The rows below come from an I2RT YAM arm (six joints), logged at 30 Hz.
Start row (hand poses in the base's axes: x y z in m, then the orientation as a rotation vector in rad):
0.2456, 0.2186, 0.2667, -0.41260, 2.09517, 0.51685
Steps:
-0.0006, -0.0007, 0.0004, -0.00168, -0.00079, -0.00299
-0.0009, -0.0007, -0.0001, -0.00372, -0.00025, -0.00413
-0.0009, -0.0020, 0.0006, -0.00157, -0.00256, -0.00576
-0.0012, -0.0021, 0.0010, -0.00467, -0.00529, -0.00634
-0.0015, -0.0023, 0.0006, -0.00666, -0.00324, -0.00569
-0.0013, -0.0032, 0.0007, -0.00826, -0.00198, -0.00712
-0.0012, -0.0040, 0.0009, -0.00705, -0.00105, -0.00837
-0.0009, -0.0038, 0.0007, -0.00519, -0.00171, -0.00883
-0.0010, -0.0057, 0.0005, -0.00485, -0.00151, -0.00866
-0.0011, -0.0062, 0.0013, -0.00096, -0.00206, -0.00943
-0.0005, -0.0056, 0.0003, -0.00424, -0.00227, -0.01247
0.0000, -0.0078, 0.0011, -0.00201, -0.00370, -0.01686
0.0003, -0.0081, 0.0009, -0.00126, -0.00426, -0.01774
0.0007, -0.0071, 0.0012, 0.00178, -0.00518, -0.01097
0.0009, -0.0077, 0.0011, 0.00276, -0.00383, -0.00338
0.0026, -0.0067, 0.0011, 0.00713, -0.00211, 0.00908
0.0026, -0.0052, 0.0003, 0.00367, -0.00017, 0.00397
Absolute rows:
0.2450, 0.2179, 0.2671, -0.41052, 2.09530, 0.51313
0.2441, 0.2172, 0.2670, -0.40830, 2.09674, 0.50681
0.2432, 0.2152, 0.2676, -0.40351, 2.09541, 0.50105
0.2420, 0.2131, 0.2686, -0.40037, 2.09251, 0.49096
0.2405, 0.2108, 0.2692, -0.39873, 2.09212, 0.47982
0.2392, 0.2076, 0.2699, -0.39628, 2.09356, 0.46656
0.2380, 0.2036, 0.2708, -0.39165, 2.09561, 0.45408
0.2371, 0.1998, 0.2715, -0.38554, 2.09646, 0.44306
0.2361, 0.1941, 0.2720, -0.37938, 2.09735, 0.43254
0.2350, 0.1879, 0.2733, -0.37021, 2.09662, 0.42545
0.2345, 0.1823, 0.2736, -0.35976, 2.09688, 0.41312
0.2345, 0.1745, 0.2747, -0.34355, 2.09548, 0.40015
0.2348, 0.1664, 0.2756, -0.32607, 2.09330, 0.38731
0.2355, 0.1593, 0.2768, -0.31411, 2.08874, 0.38142
0.2364, 0.1516, 0.2779, -0.30942, 2.08459, 0.38138
0.2390, 0.1449, 0.2790, -0.31502, 2.07997, 0.39368
0.2416, 0.1397, 0.2793, -0.31703, 2.07853, 0.39980

